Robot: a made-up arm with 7 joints.
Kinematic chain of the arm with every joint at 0, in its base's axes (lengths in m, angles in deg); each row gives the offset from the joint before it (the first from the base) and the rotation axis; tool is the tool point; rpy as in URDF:
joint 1: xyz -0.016 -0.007 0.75 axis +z
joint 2: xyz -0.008 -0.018 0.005 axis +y
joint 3: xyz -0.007 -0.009 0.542 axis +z
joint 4: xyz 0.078 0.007 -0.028 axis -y
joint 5: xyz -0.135 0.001 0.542 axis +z
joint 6: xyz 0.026 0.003 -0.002 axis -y
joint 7: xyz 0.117 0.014 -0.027 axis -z
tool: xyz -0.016 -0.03 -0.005 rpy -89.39 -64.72 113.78
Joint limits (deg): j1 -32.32..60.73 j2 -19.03..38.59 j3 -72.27..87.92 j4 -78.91..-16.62 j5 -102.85..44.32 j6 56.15..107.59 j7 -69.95..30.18
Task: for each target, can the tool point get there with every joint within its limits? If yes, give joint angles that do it. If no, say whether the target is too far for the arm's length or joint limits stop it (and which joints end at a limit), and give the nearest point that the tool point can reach.
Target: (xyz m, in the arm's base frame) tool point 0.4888 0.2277 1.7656
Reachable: yes | joints 46.35 16.99 -46.80 -22.02 27.30 70.66 -21.64
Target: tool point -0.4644 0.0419 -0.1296
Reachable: no: joint limits stop it (at a limit: joint 1, joint 2, joint 4, joint 6, joint 7) | nearest point -0.0581 0.8975 0.9556 | short by 1.440 m
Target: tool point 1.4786 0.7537 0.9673
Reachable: no: too far | nearest point 0.9332 0.4761 1.0354 | short by 0.616 m
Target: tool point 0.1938 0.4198 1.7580
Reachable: yes | joints 27.47 13.36 55.96 -29.30 27.17 61.19 3.80
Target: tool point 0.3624 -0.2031 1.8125
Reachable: yes | joints 38.64 -3.44 -54.41 -39.03 1.26 76.86 -18.06
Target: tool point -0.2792 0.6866 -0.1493
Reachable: no: joint limits stop it (at a limit: joint 1, joint 2, joint 4, joint 6, joint 7) | nearest point 0.0981 0.9059 0.8887 | short by 1.126 m
